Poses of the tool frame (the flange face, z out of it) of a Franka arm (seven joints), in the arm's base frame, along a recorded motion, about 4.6 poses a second.
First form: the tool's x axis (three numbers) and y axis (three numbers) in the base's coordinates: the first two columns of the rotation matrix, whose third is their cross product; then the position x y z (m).
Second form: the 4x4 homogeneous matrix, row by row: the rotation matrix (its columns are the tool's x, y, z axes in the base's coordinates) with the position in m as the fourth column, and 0 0 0 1 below. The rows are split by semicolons. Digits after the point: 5 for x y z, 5 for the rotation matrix.
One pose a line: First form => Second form
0.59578, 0.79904, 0.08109, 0.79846, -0.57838, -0.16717, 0.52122, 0.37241, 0.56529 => 0.59578, 0.79846, -0.08667, 0.52122; 0.79904, -0.57838, 0.16434, 0.37241; 0.08109, -0.16717, -0.98259, 0.56529; 0, 0, 0, 1
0.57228, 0.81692, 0.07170, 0.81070, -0.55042, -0.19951, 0.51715, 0.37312, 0.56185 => 0.57228, 0.81070, -0.12352, 0.51715; 0.81692, -0.55042, 0.17230, 0.37312; 0.07170, -0.19951, -0.97727, 0.56185; 0, 0, 0, 1
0.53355, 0.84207, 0.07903, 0.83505, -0.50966, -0.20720, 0.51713, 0.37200, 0.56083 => 0.53355, 0.83505, -0.13420, 0.51713; 0.84207, -0.50966, 0.17655, 0.37200; 0.07903, -0.20720, -0.97510, 0.56083; 0, 0, 0, 1
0.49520, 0.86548, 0.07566, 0.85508, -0.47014, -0.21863, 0.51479, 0.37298, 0.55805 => 0.49520, 0.85508, -0.15365, 0.51479; 0.86548, -0.47014, 0.17296, 0.37298; 0.07566, -0.21863, -0.97287, 0.55805; 0, 0, 0, 1
